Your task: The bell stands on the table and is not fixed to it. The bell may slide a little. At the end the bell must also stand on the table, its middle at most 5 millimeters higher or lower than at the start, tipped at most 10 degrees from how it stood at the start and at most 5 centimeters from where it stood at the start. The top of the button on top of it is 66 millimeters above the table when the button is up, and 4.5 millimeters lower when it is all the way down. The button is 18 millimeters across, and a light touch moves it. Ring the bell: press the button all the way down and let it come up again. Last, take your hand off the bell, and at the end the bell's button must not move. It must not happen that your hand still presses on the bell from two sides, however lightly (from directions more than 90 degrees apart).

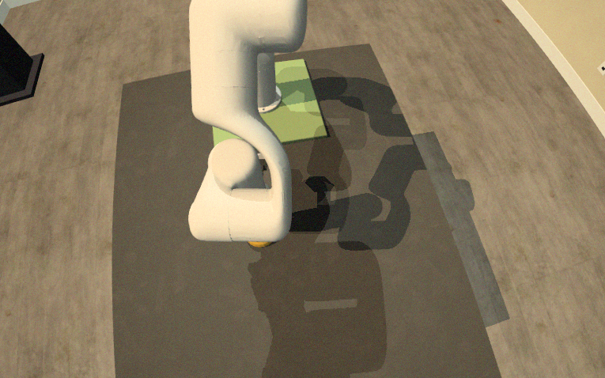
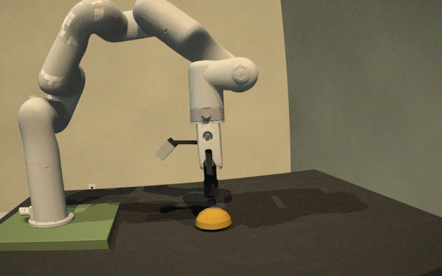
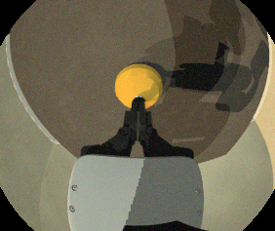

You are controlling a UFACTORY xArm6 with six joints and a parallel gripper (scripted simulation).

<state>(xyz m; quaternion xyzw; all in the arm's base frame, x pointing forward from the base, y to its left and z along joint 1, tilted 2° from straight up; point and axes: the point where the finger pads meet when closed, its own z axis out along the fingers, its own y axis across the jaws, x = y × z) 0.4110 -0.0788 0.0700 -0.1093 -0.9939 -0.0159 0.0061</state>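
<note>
My gripper is now 40 mm above the dark button. Also, from my hand: bell (50 mm below).
</note>
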